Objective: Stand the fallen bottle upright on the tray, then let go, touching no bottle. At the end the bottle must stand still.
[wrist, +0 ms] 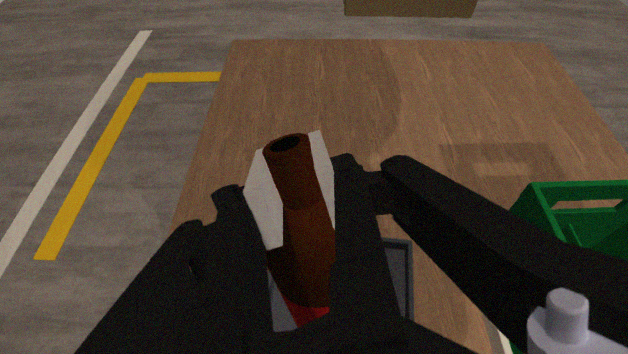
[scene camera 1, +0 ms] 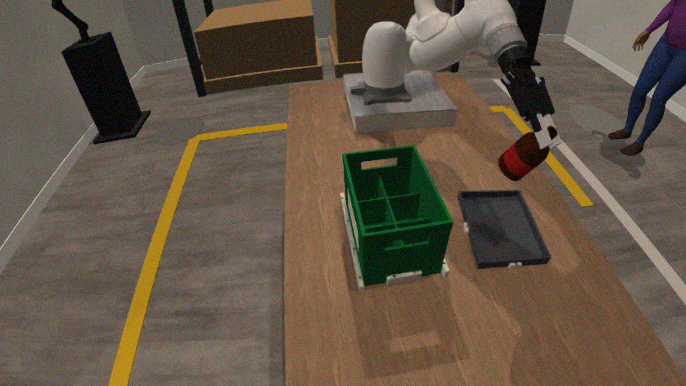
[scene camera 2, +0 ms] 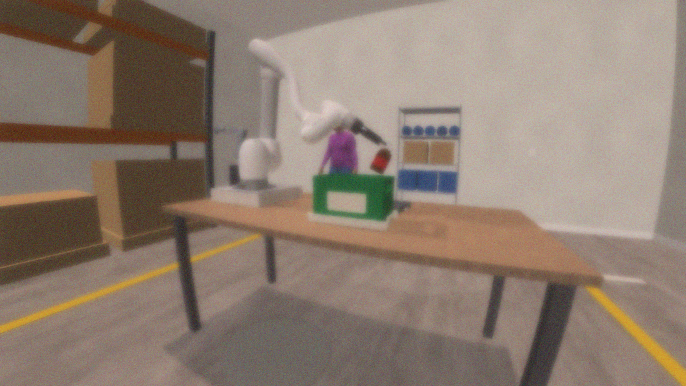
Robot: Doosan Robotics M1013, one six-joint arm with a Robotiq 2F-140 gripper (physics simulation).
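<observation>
A brown bottle with a red label hangs tilted in the air, its neck up and its base low. My gripper is shut on the bottle's neck with its pale fingertips. In the first scene view, the dark grey tray lies on the table, and the bottle is above and behind its far end, apart from it. In the wrist view, parts of the tray show behind the fingers. In the second scene view the tray is mostly hidden behind the crate.
A green crate with compartments stands beside the tray, on the wooden table. The arm's grey base block stands at the far end. A person in purple stands beyond the table.
</observation>
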